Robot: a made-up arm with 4 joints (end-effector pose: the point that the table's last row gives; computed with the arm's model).
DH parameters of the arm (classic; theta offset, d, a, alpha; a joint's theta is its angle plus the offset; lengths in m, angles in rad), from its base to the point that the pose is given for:
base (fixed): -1.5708 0.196 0 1.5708
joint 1: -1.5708 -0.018 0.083 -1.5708
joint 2: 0 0.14 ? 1.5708
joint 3: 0 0.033 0.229 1.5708
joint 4: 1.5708 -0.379 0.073 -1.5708
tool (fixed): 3.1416 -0.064 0 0
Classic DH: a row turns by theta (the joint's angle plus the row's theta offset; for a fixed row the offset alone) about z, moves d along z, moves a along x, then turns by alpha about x.
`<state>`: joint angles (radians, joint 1 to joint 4).
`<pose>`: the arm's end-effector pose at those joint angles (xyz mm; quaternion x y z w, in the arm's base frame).
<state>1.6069 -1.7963 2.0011 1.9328</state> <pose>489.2 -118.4 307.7 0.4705 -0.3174 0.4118 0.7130</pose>
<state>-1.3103 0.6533 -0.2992 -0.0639</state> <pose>137.8 286.4 -309.3 0.6772 -0.3016 -0.1771 0.6473</pose>
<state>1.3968 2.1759 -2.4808 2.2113</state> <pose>92.3 -38.2 -54.8 0.6311 -0.4984 -0.5847 0.1064</pose>
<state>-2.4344 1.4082 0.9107 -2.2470</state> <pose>-183.6 422.0 -182.4 -0.3531 -0.4688 -0.7529 0.2978</pose>
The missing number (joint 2, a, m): -0.066
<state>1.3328 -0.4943 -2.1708 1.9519</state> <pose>-119.7 -151.1 -33.5 0.4204 0.7089 0.1919 0.5328</pose>
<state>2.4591 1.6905 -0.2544 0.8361</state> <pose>271.8 235.4 623.0 -0.8379 -0.0236 0.4277 0.3383</pose>
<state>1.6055 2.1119 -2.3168 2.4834</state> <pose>129.6 -40.2 -18.2 0.7063 -0.5439 -0.4224 0.1642</pose>
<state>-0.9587 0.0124 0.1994 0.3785</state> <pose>-105.0 -160.1 -379.8 0.3646 0.1696 0.0664 0.9132</pose>
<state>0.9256 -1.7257 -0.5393 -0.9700</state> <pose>-381.6 -178.4 434.9 -0.3473 0.2022 -0.3912 0.8279</pose>
